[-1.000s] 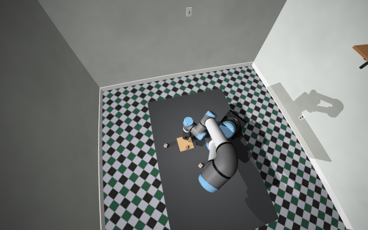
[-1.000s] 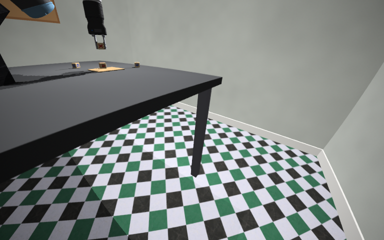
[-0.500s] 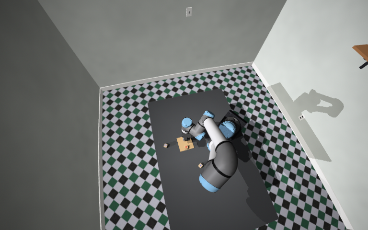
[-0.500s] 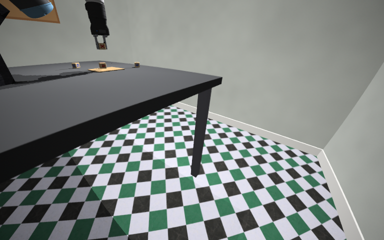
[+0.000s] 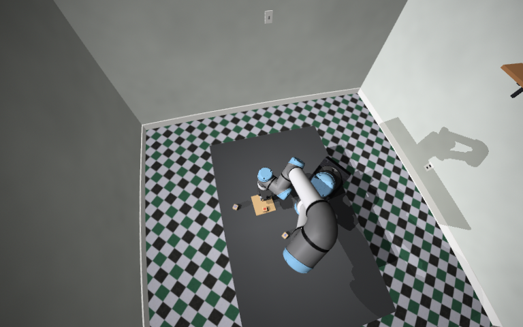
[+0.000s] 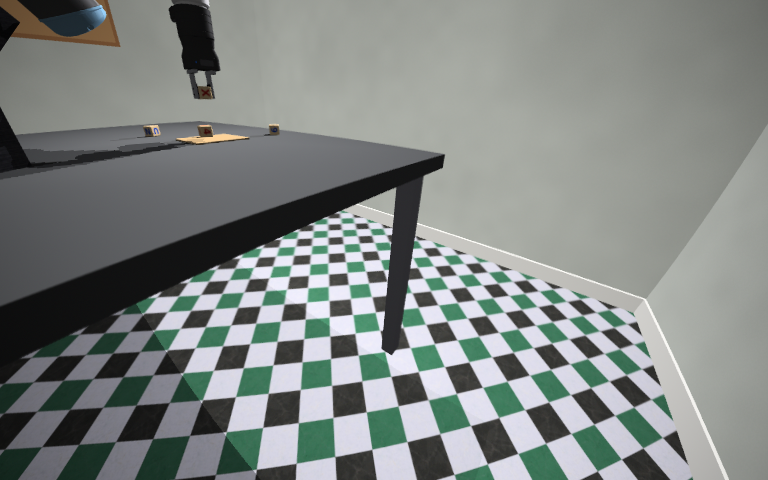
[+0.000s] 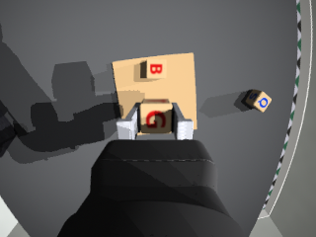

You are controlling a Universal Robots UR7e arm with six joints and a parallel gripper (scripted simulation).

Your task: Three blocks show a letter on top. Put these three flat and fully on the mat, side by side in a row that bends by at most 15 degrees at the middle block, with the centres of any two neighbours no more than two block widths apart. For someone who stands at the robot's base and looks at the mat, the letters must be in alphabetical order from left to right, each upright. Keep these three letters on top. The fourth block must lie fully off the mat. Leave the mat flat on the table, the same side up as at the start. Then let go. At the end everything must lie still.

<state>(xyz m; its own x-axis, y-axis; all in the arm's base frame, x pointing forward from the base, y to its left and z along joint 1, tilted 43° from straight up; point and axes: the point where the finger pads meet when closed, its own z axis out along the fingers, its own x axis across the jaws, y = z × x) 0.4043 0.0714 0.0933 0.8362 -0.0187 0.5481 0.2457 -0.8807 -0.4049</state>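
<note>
The mat is 120 mm below my hand. Also, from my hand: G block (right at my hand).
</note>
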